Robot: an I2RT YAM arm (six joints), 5 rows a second.
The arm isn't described. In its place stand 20 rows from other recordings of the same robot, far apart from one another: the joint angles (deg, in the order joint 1, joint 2, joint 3, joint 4, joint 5, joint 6), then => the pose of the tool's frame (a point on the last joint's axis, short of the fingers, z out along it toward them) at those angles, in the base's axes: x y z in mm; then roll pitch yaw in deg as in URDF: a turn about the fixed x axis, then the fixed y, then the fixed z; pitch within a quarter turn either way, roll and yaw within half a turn.
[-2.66 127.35 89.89 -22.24 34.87 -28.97] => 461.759, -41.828, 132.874, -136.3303, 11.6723, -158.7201
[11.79 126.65 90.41 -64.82 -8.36 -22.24] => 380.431, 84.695, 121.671, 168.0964, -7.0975, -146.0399
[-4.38 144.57 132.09 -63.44 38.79 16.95] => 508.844, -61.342, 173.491, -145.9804, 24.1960, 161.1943
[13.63 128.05 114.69 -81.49 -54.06 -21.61] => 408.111, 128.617, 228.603, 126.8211, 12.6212, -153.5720
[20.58 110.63 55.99 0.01 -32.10 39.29] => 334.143, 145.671, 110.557, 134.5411, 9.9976, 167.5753
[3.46 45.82 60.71 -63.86 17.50 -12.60] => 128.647, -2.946, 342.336, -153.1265, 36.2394, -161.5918
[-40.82 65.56 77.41 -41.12 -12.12 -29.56] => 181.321, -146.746, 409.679, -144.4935, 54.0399, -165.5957
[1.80 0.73 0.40 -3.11 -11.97 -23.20] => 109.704, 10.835, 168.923, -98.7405, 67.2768, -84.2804
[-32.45 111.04 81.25 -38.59 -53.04 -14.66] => 346.365, -186.524, 201.558, 131.7887, 32.9874, 158.0021
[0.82 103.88 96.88 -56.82 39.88 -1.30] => 378.805, -17.406, 308.563, -139.6402, 25.3423, -178.0762
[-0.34 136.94 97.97 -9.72 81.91 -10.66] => 493.043, -38.172, 126.968, -97.0648, 30.7421, -178.6043
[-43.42 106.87 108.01 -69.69 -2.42 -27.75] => 277.359, -260.399, 329.024, -171.7102, 19.9944, 166.2522
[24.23 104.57 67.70 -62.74 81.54 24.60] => 292.751, 93.138, 191.886, -98.6258, 14.7253, -159.4005
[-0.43 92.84 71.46 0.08 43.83 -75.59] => 375.769, -27.474, 307.524, -105.1927, -0.6753, -136.1031
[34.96 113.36 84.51 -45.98 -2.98 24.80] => 324.210, 228.936, 184.464, 170.8462, 12.5038, -170.4480
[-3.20 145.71 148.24 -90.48 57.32 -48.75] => 481.136, -56.911, 239.828, -132.8592, -37.5051, -152.4210
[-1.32 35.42 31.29 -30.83 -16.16 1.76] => 142.404, 6.630, 246.711, 161.4602, 54.5150, 175.7671
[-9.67 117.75 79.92 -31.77 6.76 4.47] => 404.799, -73.226, 141.771, -174.9148, 20.8615, 165.5790
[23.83 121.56 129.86 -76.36 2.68 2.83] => 396.651, 173.373, 331.566, -178.4624, 22.0442, -159.2201
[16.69 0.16 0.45 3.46 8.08 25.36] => 106.520, 26.714, 182.623, 81.5465, 63.8655, 90.9929
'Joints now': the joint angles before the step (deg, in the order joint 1, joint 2, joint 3, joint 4, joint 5, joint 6). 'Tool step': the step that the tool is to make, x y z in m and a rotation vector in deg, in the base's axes. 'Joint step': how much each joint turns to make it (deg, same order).
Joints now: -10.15 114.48 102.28 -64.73 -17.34 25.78
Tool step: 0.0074 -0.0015 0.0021 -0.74 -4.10 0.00
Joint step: -0.02 0.00 0.01 4.15 0.00 -0.03
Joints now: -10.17 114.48 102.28 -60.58 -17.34 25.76
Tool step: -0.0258 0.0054 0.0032 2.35 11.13 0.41
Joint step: 0.08 -1.19 -0.01 -12.63 -0.41 -0.27
